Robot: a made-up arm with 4 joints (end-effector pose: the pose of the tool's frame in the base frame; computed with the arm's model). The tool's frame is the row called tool.
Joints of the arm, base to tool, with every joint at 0 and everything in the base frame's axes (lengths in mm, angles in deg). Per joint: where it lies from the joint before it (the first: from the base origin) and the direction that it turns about. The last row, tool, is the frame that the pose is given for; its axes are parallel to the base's.
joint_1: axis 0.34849 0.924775 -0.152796 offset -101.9 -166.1 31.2
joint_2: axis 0.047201 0.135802 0.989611 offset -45 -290.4 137.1
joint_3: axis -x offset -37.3 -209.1 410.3
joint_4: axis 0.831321 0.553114 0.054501 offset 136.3 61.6 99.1
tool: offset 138 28.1 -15.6
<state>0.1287 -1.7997 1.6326 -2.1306</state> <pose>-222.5 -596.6 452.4 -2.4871 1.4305 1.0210</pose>
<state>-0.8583 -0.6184 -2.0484 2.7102</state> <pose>-695.5 -702.1 580.2 -1.0057 -0.9479 -2.1820</pose>
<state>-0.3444 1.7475 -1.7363 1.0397</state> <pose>-13.0 -61.7 663.9 1.3270 2.5229 0.7953</pose>
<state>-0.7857 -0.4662 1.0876 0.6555</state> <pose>-357.6 -502.3 574.0 -0.4831 -0.4209 -0.6852</pose>
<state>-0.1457 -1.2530 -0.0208 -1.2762</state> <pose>-323.4 -593.4 752.5 -1.3610 -0.2559 -1.3071</pose>
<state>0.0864 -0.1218 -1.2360 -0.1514</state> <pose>93.0 -768.6 664.6 1.1206 -0.0822 -0.2148</pose>
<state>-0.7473 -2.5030 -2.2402 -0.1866</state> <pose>-762.2 -201.1 154.9 -1.1137 2.6680 0.4396</pose>
